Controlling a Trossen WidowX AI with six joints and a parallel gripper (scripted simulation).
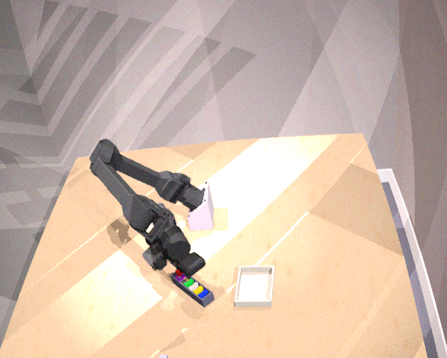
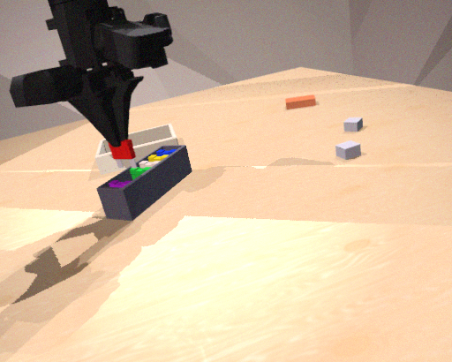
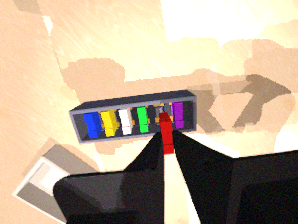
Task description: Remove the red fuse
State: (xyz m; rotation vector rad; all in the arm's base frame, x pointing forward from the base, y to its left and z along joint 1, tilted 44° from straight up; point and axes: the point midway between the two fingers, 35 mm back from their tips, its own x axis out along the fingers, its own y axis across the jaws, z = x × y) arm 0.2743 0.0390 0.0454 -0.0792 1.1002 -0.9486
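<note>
Now: gripper tip 20 cm to the right of the white tray and 8 cm above it. Round my gripper tip: red fuse 1 cm below.
</note>
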